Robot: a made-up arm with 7 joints. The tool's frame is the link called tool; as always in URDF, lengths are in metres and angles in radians. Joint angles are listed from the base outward. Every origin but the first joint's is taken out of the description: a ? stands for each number. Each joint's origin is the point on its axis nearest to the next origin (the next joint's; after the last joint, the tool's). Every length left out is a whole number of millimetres.
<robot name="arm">
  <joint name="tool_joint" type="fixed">
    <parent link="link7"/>
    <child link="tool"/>
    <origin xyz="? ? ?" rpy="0 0 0"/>
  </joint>
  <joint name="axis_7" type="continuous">
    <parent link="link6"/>
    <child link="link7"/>
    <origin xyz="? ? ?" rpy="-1.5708 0 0"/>
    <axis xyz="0 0 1"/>
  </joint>
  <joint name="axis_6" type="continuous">
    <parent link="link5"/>
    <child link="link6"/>
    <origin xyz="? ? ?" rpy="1.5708 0 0"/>
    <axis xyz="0 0 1"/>
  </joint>
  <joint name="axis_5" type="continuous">
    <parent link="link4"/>
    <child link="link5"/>
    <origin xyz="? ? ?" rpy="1.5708 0 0"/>
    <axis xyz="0 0 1"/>
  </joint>
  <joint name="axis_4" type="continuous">
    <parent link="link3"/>
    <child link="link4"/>
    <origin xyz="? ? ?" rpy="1.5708 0 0"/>
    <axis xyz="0 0 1"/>
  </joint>
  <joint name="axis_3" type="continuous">
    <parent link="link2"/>
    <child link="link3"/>
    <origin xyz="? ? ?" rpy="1.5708 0 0"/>
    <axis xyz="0 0 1"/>
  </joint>
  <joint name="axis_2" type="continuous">
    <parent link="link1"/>
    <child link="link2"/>
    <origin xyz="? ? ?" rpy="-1.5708 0 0"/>
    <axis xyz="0 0 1"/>
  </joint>
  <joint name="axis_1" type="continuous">
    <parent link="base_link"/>
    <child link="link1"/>
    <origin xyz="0 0 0.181"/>
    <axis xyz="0 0 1"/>
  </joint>
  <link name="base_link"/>
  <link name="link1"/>
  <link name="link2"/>
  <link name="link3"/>
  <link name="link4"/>
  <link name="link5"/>
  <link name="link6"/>
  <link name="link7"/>
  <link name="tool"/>
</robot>
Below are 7 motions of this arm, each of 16 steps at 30 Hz.
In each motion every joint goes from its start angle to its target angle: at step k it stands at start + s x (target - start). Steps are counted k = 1, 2, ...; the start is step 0. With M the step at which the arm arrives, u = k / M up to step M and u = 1 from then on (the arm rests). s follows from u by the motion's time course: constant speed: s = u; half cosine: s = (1 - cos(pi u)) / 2; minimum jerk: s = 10 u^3 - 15 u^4 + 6 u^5.
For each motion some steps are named. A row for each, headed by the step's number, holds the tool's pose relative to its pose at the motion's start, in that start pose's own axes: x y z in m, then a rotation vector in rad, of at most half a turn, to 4 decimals.
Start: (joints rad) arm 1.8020 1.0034 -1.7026 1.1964 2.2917 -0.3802 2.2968
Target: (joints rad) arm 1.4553 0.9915 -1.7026 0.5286 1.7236 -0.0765 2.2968
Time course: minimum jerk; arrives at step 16
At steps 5, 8, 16:
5: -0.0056 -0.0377 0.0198 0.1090 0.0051 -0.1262
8: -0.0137 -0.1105 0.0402 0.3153 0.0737 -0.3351
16: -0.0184 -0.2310 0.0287 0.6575 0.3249 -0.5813

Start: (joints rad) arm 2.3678 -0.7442 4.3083 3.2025 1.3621 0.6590 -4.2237
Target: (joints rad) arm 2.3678 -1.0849 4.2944 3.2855 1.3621 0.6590 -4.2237
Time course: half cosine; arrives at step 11
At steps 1, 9, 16:
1: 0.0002 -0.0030 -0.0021 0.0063 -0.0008 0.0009
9: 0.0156 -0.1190 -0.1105 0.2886 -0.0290 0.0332
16: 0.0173 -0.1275 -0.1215 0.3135 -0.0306 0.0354

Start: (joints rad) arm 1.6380 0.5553 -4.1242 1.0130 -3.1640 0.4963 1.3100
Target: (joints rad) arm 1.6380 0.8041 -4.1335 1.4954 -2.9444 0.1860 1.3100
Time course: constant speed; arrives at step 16
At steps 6, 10, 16:
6: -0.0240 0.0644 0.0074 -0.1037 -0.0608 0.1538
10: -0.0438 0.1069 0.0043 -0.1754 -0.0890 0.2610
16: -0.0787 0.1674 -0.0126 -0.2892 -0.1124 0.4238

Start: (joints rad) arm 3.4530 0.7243 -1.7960 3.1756 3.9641 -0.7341 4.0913
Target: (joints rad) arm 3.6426 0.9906 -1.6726 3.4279 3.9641 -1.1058 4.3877
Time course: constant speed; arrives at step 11
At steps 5, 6, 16:
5: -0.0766 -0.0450 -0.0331 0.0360 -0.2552 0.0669
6: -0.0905 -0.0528 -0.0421 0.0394 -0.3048 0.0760
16: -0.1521 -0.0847 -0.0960 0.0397 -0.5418 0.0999

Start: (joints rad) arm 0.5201 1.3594 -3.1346 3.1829 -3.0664 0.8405 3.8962
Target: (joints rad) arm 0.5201 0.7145 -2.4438 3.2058 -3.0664 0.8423 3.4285
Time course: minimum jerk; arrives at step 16
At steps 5, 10, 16:
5: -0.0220 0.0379 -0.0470 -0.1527 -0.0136 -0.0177
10: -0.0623 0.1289 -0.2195 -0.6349 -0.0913 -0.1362
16: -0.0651 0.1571 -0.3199 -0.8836 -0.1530 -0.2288

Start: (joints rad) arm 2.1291 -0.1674 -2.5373 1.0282 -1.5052 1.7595 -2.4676
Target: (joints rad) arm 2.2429 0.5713 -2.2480 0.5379 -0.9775 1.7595 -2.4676
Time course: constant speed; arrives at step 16
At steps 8, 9, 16:
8: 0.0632 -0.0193 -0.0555 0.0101 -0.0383 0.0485
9: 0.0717 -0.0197 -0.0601 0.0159 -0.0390 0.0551
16: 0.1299 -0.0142 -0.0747 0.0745 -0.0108 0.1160

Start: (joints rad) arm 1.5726 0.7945 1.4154 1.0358 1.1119 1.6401 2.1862
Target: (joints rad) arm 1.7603 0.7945 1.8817 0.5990 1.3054 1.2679 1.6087
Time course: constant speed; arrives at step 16
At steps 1, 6, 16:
1: 0.0031 -0.0043 0.0137 -0.0128 0.0175 -0.0173
6: 0.0290 -0.0224 0.0796 -0.0696 0.1079 -0.0964
16: 0.1268 -0.0407 0.1803 -0.1514 0.3231 -0.2420

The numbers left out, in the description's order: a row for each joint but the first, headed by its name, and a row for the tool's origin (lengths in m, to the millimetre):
tool: 0 0 0
axis_7: 0.082 0.105 0
axis_6: 0 0 0
axis_5: 0.053 -0.234 0
axis_4: 0.034 0 0
axis_3: 0 -0.193 0
axis_2: 0 0 0

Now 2 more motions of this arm.
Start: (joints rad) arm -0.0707 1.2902 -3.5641 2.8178 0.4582 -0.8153 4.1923
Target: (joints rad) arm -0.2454 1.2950 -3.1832 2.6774 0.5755 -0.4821 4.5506
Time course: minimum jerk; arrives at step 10
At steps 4, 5, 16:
4: 0.0235 -0.0184 0.0019 0.1648 0.0398 0.2430
5: 0.0402 -0.0290 0.0006 0.2627 0.0631 0.3827
16: 0.0970 -0.0546 -0.0137 0.5484 0.1267 0.7586

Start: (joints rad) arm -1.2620 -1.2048 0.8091 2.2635 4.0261 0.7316 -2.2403
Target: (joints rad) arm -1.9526 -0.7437 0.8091 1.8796 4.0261 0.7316 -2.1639
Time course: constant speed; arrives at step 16
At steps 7, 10, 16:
7: 0.1000 0.2067 -0.0699 -0.3526 0.0511 -0.3474
10: 0.1682 0.2670 -0.1113 -0.4872 0.0941 -0.5040
16: 0.3302 0.3222 -0.2002 -0.7201 0.2205 -0.8259

